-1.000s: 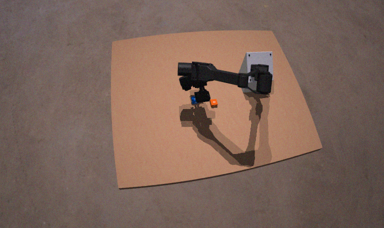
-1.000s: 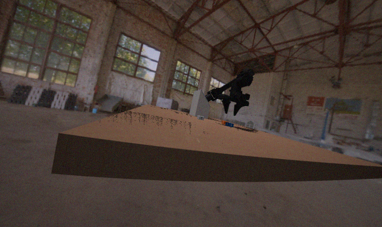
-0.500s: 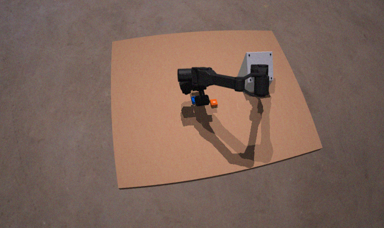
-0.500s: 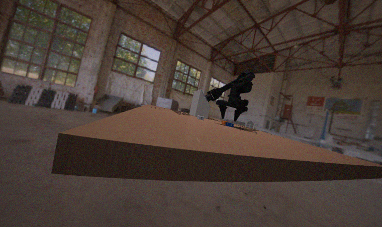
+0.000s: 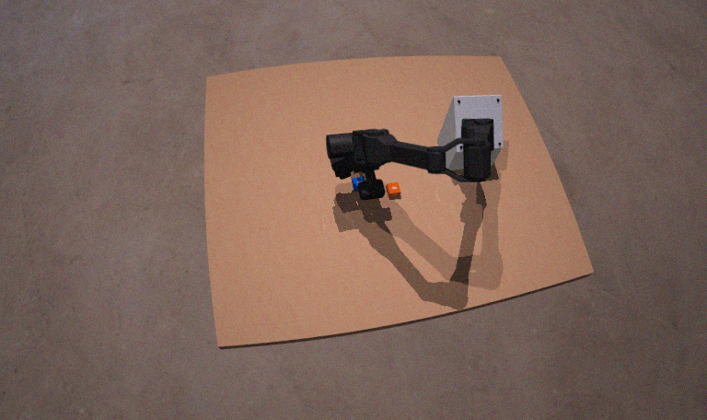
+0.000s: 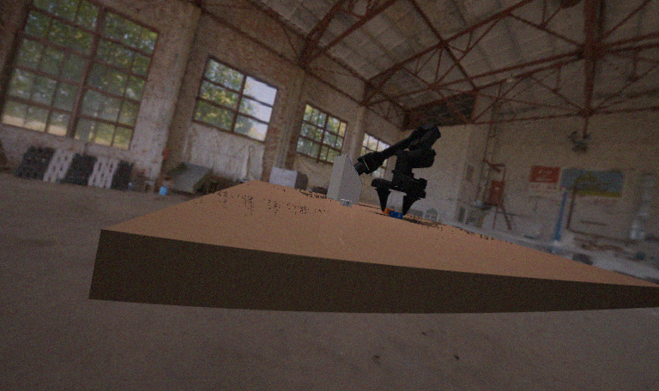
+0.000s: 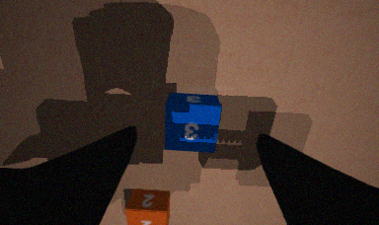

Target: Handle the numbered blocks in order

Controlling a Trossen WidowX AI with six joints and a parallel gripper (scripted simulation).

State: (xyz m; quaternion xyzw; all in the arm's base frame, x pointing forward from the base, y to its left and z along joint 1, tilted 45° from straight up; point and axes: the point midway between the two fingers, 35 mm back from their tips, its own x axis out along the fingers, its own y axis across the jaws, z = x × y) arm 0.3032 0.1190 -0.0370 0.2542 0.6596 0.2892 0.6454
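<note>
Right now the blue block is 10 mm ahead of my gripper tip. Also, from my gripper tip: white block (150 mm to the right, 70 mm behind); then orange block (80 mm behind, 30 mm to the left).
</note>
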